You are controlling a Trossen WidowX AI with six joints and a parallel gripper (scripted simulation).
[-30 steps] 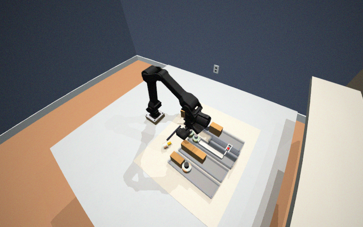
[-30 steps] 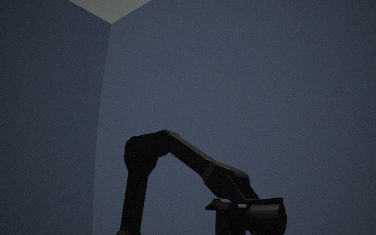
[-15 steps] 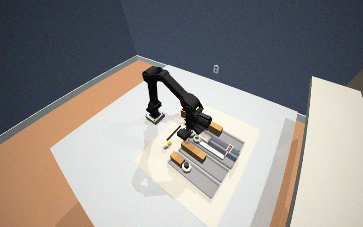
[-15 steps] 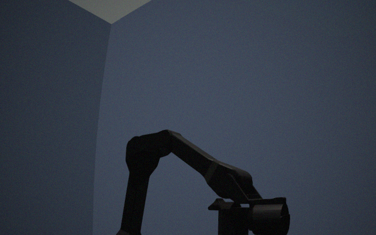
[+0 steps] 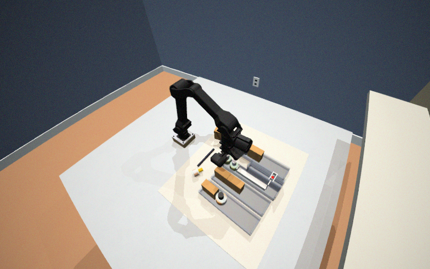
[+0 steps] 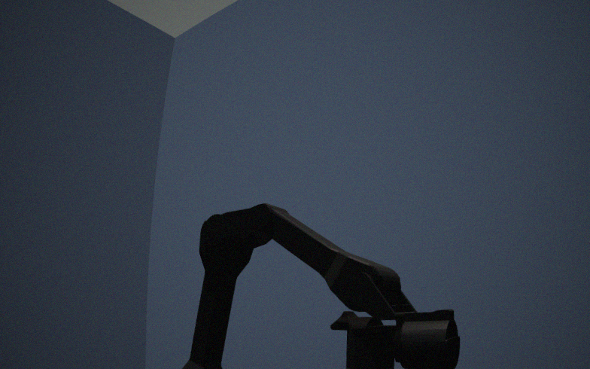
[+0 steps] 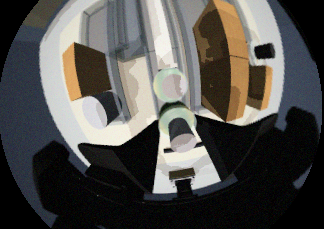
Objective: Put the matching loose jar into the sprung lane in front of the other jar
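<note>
Right now my gripper tip is 12 cm past the black stick, 5 cm above it and 4 cm to the left of it. The rest, counted from my gripper tip: sprung lane 17 cm ahead, 4 cm below, 2 cm to the left.
</note>
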